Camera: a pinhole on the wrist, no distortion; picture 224 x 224 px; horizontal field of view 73.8 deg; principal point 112.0 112.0 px. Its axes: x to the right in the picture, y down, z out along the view. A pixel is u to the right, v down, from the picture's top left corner.
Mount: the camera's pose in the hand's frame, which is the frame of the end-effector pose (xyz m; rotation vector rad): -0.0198 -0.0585 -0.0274 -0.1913 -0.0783 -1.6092
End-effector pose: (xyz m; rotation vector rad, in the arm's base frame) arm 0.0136 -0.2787 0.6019 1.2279 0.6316 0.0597
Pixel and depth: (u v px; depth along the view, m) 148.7 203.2 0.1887
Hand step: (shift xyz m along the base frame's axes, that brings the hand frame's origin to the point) 0.1427 -0.1234 -0.0845
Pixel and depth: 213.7 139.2 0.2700
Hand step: 0.1066 -0.2824 -0.1423
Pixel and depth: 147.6 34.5 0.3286
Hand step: -0.0063 -0.3630 0.0668
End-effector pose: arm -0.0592 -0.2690 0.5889 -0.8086 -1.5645 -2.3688
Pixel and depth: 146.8 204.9 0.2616
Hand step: -0.0926 0.2620 0.0877
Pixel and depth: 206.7 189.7 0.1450
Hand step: -0.0666 0.1758 -0.0309
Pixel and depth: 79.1 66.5 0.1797
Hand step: 0.1046 0.1169 0.0218
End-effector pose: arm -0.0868 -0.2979 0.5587 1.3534 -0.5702 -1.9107
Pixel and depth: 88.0 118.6 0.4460
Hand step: -0.3527 -0.1021 0.1783
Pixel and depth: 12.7 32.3 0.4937
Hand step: -0.2391 -0.0756 0.5458
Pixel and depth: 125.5 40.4 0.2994
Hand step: -0.2436 0.1123 0.1671
